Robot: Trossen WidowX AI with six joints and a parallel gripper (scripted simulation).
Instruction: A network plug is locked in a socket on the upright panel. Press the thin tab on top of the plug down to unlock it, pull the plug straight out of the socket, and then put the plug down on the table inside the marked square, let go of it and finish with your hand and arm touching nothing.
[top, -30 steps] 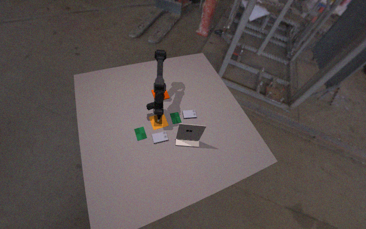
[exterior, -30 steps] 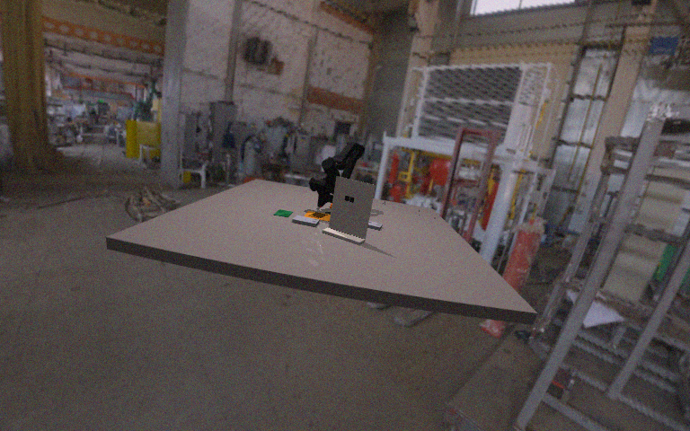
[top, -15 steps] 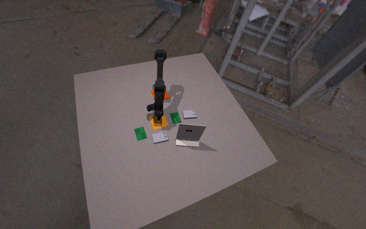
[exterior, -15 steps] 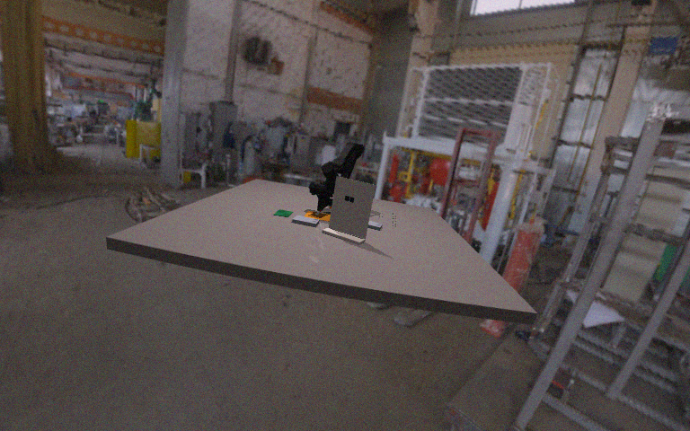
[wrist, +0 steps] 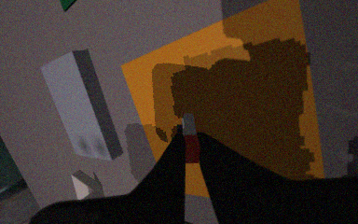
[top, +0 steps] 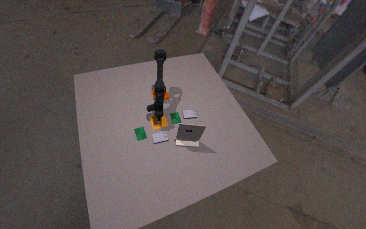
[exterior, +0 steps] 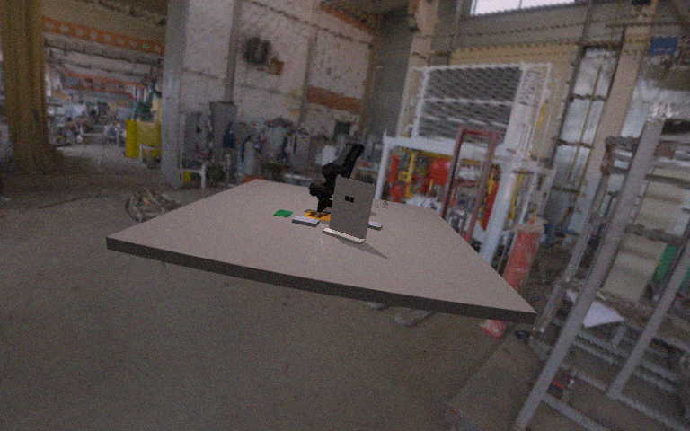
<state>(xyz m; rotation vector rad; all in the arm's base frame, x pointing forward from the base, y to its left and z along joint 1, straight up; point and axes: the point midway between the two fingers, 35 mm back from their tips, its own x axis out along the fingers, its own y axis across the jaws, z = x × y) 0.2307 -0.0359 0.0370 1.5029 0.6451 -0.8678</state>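
Right now the plug is right at my gripper tip. From my gripper tip the other things lie so: orange square 2 cm below; grey panel 19 cm ahead, 18 cm to the left, 8 cm above.
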